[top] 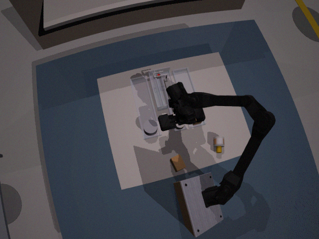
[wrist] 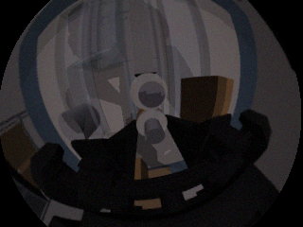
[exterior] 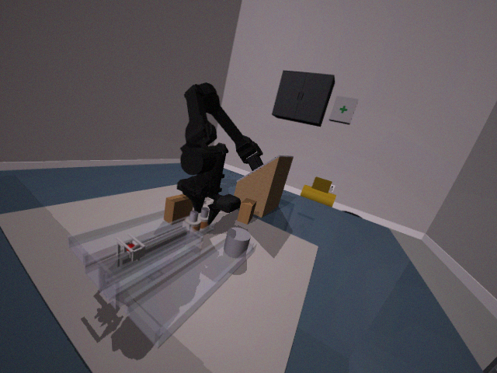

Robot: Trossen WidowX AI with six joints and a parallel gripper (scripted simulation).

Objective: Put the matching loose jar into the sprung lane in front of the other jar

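My gripper tip is 2 cm short of the dark grey cylinder and 13 cm to the right of it. The rest, counted from my gripper tip: clear sprung lane: 15 cm ahead, 2 cm to the left, 1 cm below.
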